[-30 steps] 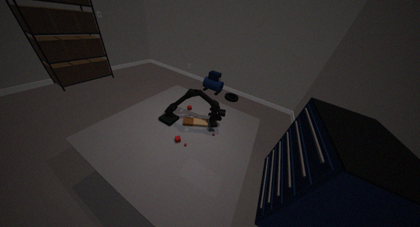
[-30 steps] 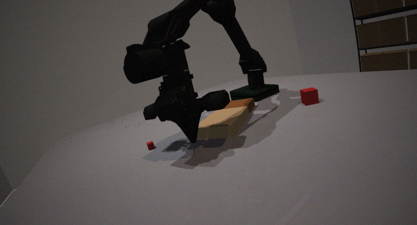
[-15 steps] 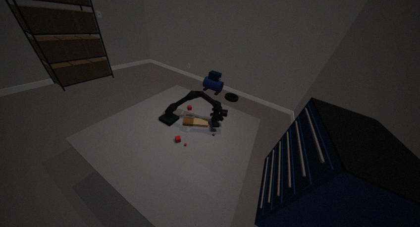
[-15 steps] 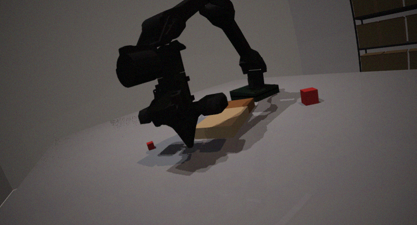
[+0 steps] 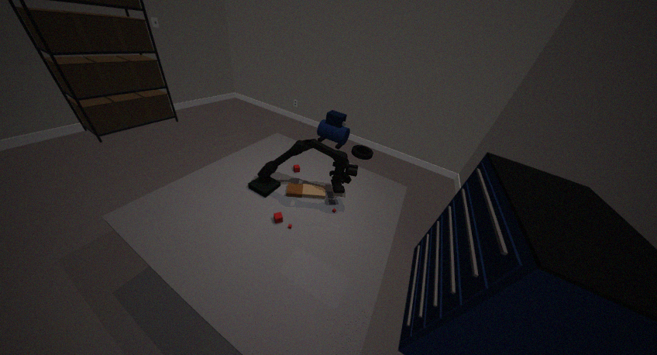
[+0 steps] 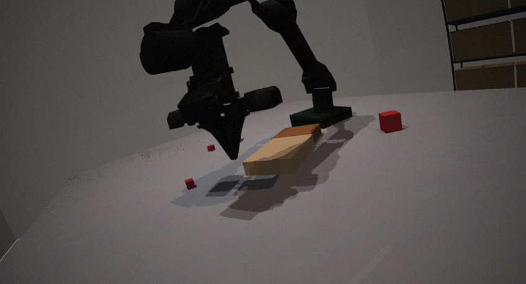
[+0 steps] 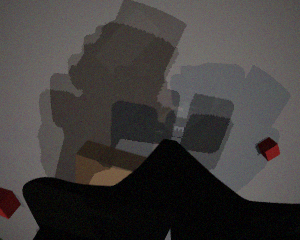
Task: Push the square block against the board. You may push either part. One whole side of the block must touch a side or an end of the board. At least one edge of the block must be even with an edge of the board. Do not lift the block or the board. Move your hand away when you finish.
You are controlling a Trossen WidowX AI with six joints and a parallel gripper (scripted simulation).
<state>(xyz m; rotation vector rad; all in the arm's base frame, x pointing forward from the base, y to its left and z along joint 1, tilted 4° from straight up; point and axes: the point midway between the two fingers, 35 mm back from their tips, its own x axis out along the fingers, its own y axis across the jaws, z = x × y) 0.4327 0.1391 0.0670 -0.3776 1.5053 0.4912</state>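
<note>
Right now the board is 13 cm behind my gripper tip, 3 cm to the right of it and 4 cm below it. Also, from my gripper tip: square block (24 cm behind, 9 cm to the right, 4 cm below).
</note>
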